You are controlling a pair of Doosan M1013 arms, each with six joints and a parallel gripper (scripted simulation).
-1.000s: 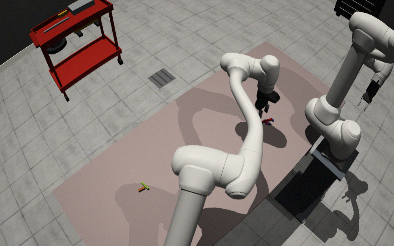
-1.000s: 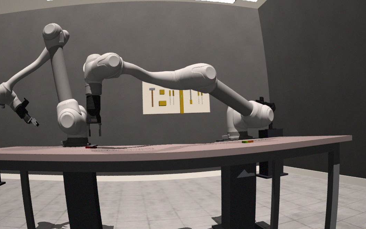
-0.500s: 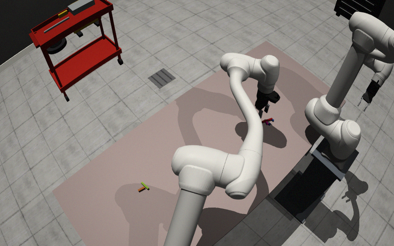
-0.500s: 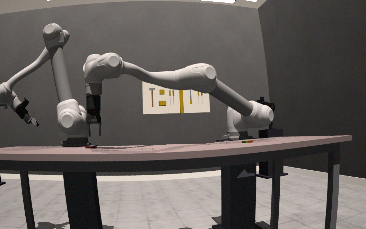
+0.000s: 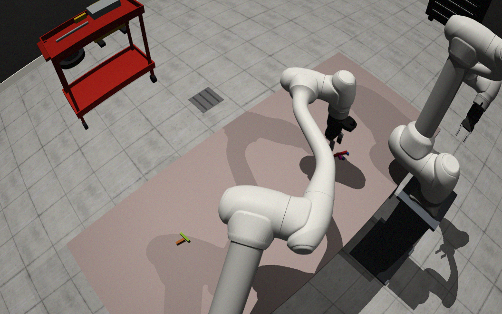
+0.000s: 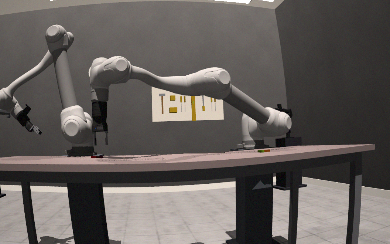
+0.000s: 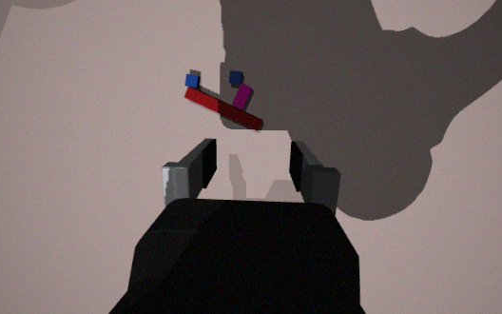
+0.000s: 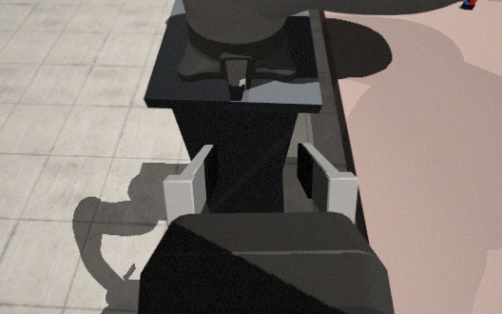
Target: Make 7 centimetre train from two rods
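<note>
Right now my left hand is 70 mm above the magenta rod, 40 mm past it and 10 mm to the left of it. Round my left hand: red rod 70 mm below, 30 mm to the right, 30 mm behind; orange rod 760 mm to the left, 170 mm ahead, 70 mm below; lime rod 730 mm to the left, 170 mm ahead, 70 mm below.
</note>
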